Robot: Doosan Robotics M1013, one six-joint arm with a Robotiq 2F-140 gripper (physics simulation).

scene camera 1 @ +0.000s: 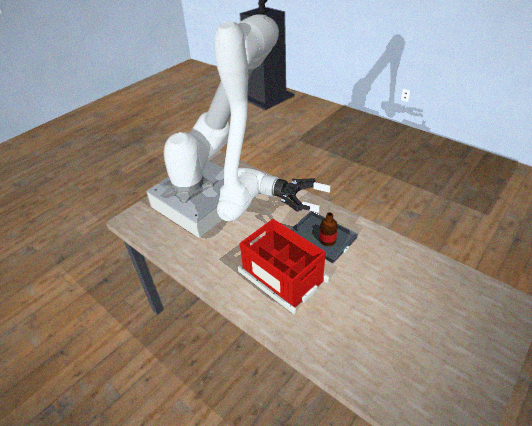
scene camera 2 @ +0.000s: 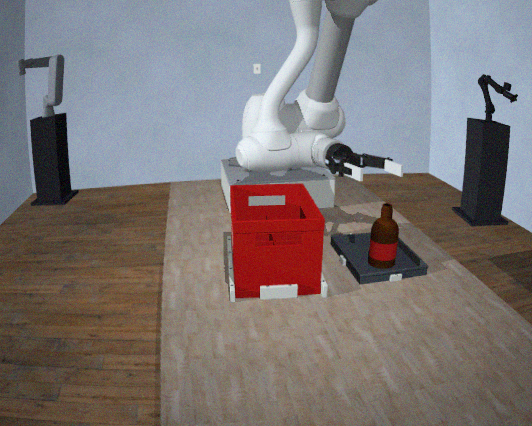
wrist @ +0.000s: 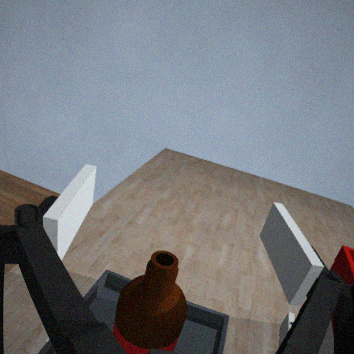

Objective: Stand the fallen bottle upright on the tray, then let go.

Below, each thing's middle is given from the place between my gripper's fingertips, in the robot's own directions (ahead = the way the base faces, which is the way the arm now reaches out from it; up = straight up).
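Labels:
Brown bottle [scene camera 2: 384,233]: 1 cm to the left of my hand, 2 cm ahead of it, 15 cm below it.

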